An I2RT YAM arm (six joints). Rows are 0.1 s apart.
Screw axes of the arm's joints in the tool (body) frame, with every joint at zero. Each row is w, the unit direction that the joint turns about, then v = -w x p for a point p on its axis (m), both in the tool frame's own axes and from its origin. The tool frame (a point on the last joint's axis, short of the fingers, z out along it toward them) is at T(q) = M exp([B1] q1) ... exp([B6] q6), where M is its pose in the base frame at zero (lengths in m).
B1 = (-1, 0, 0, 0.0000, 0.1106, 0.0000)
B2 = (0, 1, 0, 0.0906, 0.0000, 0.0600)
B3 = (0, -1, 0, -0.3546, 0.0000, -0.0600)
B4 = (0, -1, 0, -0.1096, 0.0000, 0.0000)
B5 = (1, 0, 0, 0.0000, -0.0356, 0.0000)
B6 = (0, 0, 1, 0.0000, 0.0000, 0.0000)
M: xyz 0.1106 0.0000 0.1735 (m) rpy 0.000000 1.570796 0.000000 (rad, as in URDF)
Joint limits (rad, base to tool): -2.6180..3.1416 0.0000..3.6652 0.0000..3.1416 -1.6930..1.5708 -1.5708..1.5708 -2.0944..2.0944
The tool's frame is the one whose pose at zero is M.
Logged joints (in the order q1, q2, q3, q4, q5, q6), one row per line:
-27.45, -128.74, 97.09, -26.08, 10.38, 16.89
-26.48, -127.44, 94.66, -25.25, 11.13, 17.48
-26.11, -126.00, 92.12, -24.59, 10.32, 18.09
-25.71, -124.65, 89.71, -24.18, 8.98, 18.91
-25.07, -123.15, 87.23, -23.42, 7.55, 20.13
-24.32, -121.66, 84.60, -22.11, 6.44, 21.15
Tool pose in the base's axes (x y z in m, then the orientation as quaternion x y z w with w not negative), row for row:
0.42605, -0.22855, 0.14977, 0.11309, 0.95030, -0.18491, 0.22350
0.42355, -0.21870, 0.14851, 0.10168, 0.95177, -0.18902, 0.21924
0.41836, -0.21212, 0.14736, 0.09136, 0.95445, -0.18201, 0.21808
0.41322, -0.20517, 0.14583, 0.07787, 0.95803, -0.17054, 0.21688
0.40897, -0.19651, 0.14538, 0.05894, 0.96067, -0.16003, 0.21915
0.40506, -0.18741, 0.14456, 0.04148, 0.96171, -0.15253, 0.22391
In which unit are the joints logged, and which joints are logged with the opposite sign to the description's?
The joints are logged in degrees. Opposite sign: q2, q6.
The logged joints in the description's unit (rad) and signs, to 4 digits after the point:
-0.4791, 2.2469, 1.6945, -0.4552, 0.1812, -0.2948
-0.4622, 2.2242, 1.6521, -0.4407, 0.1943, -0.3051
-0.4557, 2.1991, 1.6078, -0.4292, 0.1801, -0.3157
-0.4487, 2.1756, 1.5657, -0.4220, 0.1567, -0.3300
-0.4376, 2.1494, 1.5225, -0.4088, 0.1318, -0.3513
-0.4245, 2.1234, 1.4765, -0.3859, 0.1124, -0.3691

